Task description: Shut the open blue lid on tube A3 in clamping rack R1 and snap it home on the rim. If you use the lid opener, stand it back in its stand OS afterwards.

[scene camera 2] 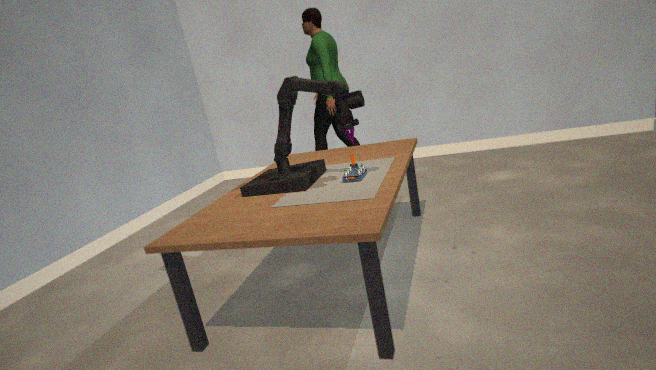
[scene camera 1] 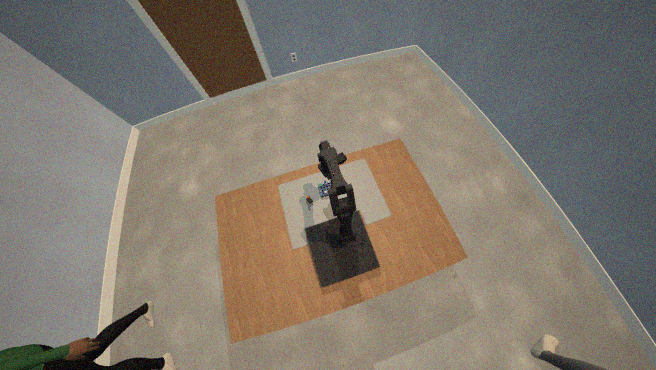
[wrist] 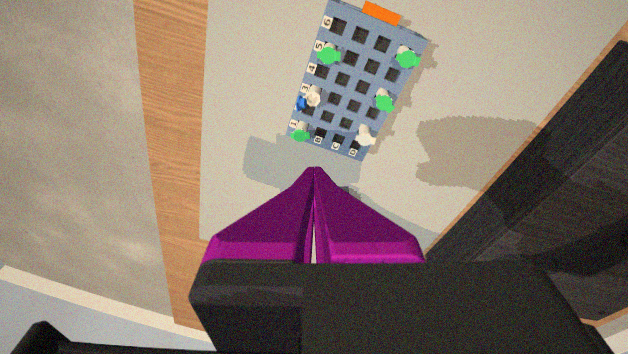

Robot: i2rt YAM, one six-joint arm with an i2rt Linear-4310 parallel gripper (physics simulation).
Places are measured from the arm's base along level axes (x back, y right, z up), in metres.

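Where they show: gripper, fingertip midpoint: (scene camera 2: pixel 353 143) (scene camera 1: pixel 327 175) (wrist: pixel 314 177); arm's base, origin of the base link: (scene camera 2: pixel 285 173) (scene camera 1: pixel 346 239).
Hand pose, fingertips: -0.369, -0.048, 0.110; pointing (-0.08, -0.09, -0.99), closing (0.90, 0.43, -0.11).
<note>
Things, the pixels of their centre, and the offset from my fingertips, as dx, dy, dz. Level surfaces: height alone.
- blue clamping rack R1, body centre: (wrist: pixel 350 90) (scene camera 2: pixel 354 171) (scene camera 1: pixel 329 187) +0.018, +0.003, -0.134
- orange lid opener, body centre: (scene camera 2: pixel 353 161) (scene camera 1: pixel 308 198) +0.078, -0.140, -0.121
- white-topped tube, body centre: (wrist: pixel 365 138) +0.051, -0.026, -0.121
- wooden table, its level: dz -0.169
- grey mat, its level: dz -0.167
The blue clamping rack R1 (scene camera 1: pixel 325 189) (scene camera 2: pixel 363 175) (wrist: pixel 350 14) stands on the mat. In the wrist view, tube A3 (wrist: pixel 313 98) stands in its left column, with its blue lid (wrist: pixel 301 103) open and hanging out to the lower left. My gripper (scene camera 2: pixel 353 144) (wrist: pixel 314 177) is shut and empty, high above the table; in the wrist view its tips show below the rack's row 1 end. The orange lid opener (scene camera 1: pixel 308 198) (scene camera 2: pixel 352 159) stands upright in its dark stand OS (scene camera 1: pixel 310 201) (scene camera 2: pixel 354 165) beside the rack. The fingers mostly hide the stand in the wrist view.
Green-lidded tubes (wrist: pixel 328 55) (wrist: pixel 408 58) (wrist: pixel 384 103) (wrist: pixel 300 135) and a white-topped tube (wrist: pixel 365 136) stand in the rack. The dark arm base (scene camera 1: pixel 342 265) (scene camera 2: pixel 280 182) is on the wooden table (scene camera 1: pixel 260 280) beside the grey mat (scene camera 1: pixel 375 200). A person in green (scene camera 2: pixel 325 55) stands behind the table.
</note>
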